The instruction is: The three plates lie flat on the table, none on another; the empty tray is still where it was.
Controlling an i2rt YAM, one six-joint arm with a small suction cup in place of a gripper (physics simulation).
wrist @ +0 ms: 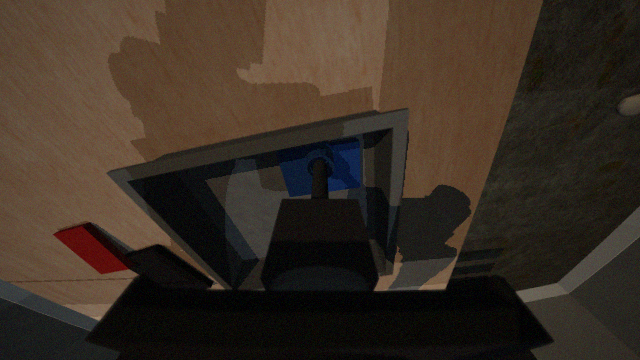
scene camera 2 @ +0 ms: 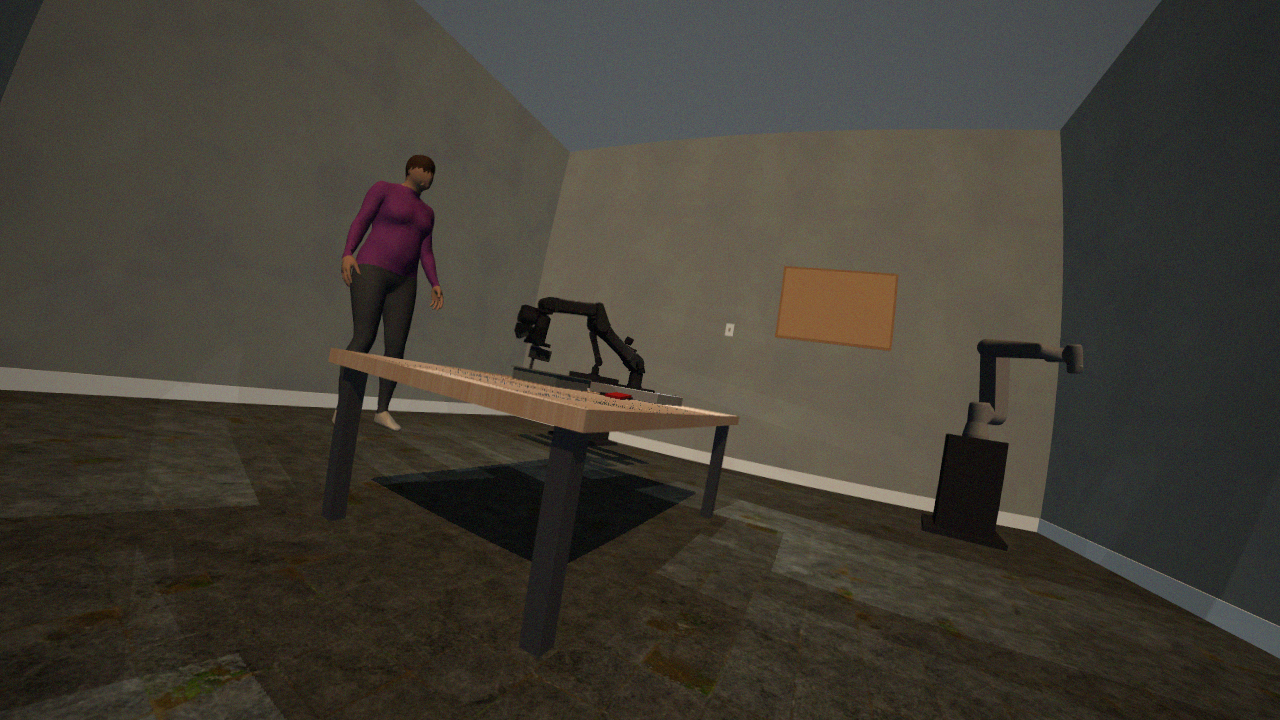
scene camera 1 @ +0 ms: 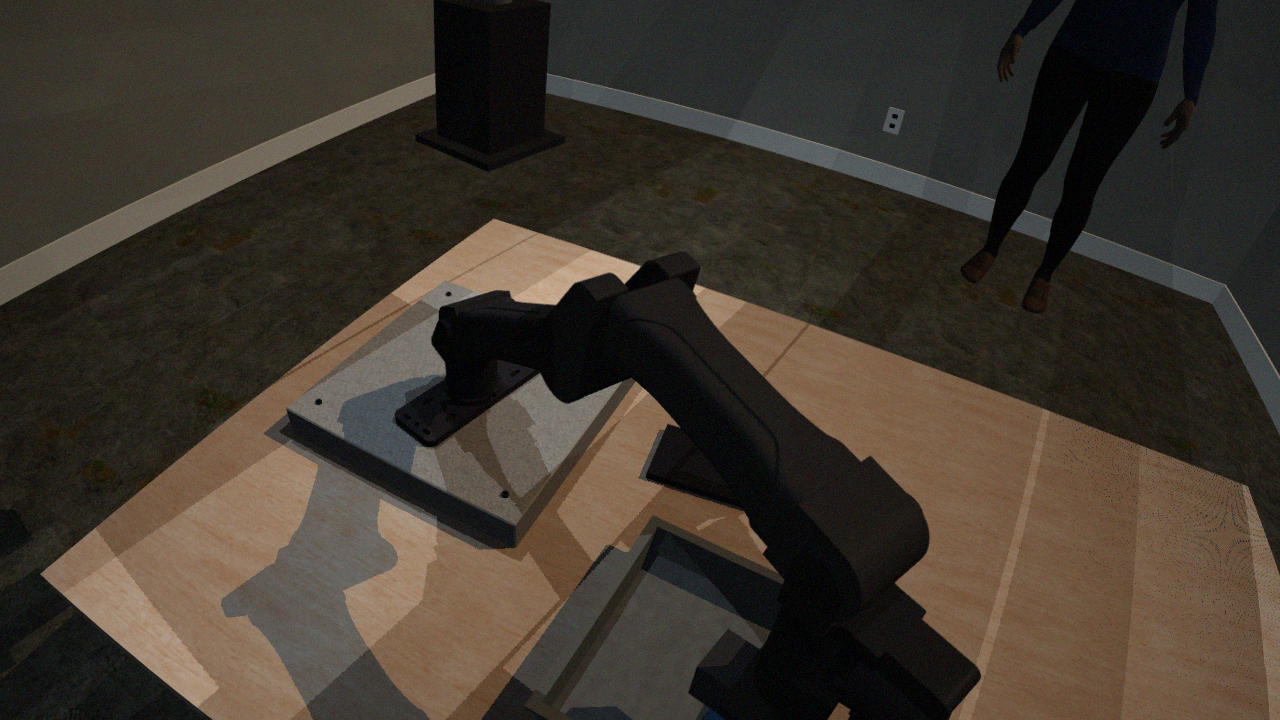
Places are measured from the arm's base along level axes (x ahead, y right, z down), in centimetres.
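Pixels of known places: hand, its tool point: (wrist: 320,154) (scene camera 2: 528,376); arm's base, origin of its link: (scene camera 2: 633,388) (scene camera 1: 472,392).
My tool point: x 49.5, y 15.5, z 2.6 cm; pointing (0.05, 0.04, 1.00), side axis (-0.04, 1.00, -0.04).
Note:
Ahead of a thing's pixels: the offset from my tool point to its middle.
A blue plate @(dx -2.3, dy +0.1, dz +0.9 cm) (wrist: 344,165) lies flat inside the grey tray @(dx -8.4, dy -4.2, dz -0.8 cm) (wrist: 250,143) (scene camera 1: 586,617), near its far right corner. My suction cup (wrist: 319,164) points down at the blue plate's middle; I cannot tell if it touches. The suction is off and the plate rests on the tray floor. A red plate @(dx -14.4, dy -35.9, dz +0.6 cm) (wrist: 87,248) (scene camera 2: 616,395) lies flat on the table to the left of the tray. A dark plate @(dx -22.3, dy -28.6, dz +1.2 cm) (wrist: 165,266) (scene camera 1: 685,465) lies beside it, against the tray's corner. In scene camera 1 the arm hides the cup.
The arm's grey base slab (scene camera 1: 357,403) sits at the back left of the wooden table (scene camera 2: 573,413). The table's right edge runs close to the tray in the wrist view. A person (scene camera 1: 1073,135) (scene camera 2: 389,269) stands behind the table. A second arm on a pedestal (scene camera 2: 970,475) stands by the wall.

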